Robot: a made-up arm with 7 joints. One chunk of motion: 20 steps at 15 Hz.
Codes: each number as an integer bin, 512 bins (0 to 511) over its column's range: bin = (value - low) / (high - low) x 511, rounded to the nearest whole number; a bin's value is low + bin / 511 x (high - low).
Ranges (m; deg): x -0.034..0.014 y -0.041..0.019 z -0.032..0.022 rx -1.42..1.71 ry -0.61..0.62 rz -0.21..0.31
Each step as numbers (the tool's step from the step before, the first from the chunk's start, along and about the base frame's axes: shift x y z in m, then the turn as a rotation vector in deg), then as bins.
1 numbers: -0.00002 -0.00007 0.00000 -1.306 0.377 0.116
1 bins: 362 349 303 19 410 320
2 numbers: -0.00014 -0.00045 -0.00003 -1.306 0.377 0.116
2 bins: 360 345 303 19 410 320
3 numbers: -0.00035 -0.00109 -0.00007 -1.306 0.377 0.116
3 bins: 358 340 302 19 410 320
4 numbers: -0.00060 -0.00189 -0.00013 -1.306 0.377 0.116
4 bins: 356 333 302 19 410 320
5 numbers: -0.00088 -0.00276 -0.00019 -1.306 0.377 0.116
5 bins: 353 326 301 19 410 320
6 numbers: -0.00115 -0.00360 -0.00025 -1.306 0.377 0.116
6 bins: 350 319 300 19 410 320
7 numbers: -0.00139 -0.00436 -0.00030 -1.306 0.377 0.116
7 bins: 347 312 300 19 410 320
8 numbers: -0.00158 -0.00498 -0.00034 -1.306 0.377 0.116
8 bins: 345 307 300 19 410 320
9 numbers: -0.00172 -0.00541 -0.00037 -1.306 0.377 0.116
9 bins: 344 303 299 19 410 320
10 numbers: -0.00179 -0.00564 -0.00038 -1.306 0.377 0.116
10 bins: 343 301 299 19 410 320
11 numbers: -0.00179 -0.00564 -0.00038 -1.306 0.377 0.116
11 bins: 343 301 299 19 410 320
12 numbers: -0.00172 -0.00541 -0.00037 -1.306 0.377 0.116
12 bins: 344 303 299 19 410 320
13 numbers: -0.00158 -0.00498 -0.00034 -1.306 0.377 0.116
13 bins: 345 307 300 19 410 320
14 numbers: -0.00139 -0.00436 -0.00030 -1.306 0.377 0.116
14 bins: 347 312 300 19 410 320
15 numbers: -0.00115 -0.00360 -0.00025 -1.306 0.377 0.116
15 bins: 350 319 300 19 410 320
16 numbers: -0.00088 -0.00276 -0.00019 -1.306 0.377 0.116
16 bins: 353 326 301 19 410 320
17 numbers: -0.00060 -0.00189 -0.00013 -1.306 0.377 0.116
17 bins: 356 333 302 19 410 320
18 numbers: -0.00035 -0.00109 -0.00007 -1.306 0.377 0.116
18 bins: 358 340 302 19 410 320
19 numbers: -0.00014 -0.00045 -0.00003 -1.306 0.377 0.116
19 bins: 360 345 303 19 410 320
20 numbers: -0.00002 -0.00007 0.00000 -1.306 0.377 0.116
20 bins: 362 349 303 19 410 320
